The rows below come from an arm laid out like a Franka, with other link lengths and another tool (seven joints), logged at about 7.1 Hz.
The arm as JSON. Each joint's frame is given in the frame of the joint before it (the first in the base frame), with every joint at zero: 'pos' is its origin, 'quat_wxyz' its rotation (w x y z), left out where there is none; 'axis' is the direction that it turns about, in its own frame. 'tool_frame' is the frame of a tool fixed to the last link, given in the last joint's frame.
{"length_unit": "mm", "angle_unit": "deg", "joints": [
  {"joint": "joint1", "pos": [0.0, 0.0, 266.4], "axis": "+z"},
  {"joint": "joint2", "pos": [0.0, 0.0, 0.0], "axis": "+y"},
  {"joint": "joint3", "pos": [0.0, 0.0, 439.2], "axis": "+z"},
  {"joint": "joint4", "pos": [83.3, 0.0, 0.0], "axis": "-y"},
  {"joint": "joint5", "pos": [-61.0, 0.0, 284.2], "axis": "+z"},
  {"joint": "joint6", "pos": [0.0, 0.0, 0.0], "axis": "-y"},
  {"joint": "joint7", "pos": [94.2, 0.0, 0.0], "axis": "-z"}
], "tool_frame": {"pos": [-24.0, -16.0, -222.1], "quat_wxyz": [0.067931, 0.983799, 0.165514, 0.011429]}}
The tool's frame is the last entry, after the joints.
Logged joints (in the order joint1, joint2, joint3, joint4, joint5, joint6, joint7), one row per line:
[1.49, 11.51, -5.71, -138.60, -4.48, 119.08, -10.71]
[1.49, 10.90, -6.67, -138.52, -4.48, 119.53, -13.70]
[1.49, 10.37, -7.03, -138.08, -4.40, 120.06, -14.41]
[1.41, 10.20, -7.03, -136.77, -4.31, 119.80, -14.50]
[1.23, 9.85, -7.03, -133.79, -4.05, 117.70, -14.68]
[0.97, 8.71, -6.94, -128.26, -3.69, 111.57, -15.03]
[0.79, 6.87, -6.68, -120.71, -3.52, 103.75, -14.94]
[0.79, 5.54, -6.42, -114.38, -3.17, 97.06, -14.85]
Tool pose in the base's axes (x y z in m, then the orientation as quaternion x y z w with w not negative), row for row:
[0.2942, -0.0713, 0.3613, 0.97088, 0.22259, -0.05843, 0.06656]
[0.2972, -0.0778, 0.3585, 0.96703, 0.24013, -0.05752, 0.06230]
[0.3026, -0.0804, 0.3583, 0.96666, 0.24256, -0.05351, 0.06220]
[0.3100, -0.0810, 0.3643, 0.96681, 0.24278, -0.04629, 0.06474]
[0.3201, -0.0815, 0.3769, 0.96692, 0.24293, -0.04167, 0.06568]
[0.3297, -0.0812, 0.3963, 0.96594, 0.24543, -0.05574, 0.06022]
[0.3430, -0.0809, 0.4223, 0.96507, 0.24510, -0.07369, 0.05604]
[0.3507, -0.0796, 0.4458, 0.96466, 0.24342, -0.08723, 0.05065]
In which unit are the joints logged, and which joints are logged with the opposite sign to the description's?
The joints are logged in degrees. Opposite sign: joint1, joint2.
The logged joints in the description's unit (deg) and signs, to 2 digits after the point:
[-1.49, -11.51, -5.71, -138.60, -4.48, 119.08, -10.71]
[-1.49, -10.90, -6.67, -138.52, -4.48, 119.53, -13.70]
[-1.49, -10.37, -7.03, -138.08, -4.40, 120.06, -14.41]
[-1.41, -10.20, -7.03, -136.77, -4.31, 119.80, -14.50]
[-1.23, -9.85, -7.03, -133.79, -4.05, 117.70, -14.68]
[-0.97, -8.71, -6.94, -128.26, -3.69, 111.57, -15.03]
[-0.79, -6.87, -6.68, -120.71, -3.52, 103.75, -14.94]
[-0.79, -5.54, -6.42, -114.38, -3.17, 97.06, -14.85]

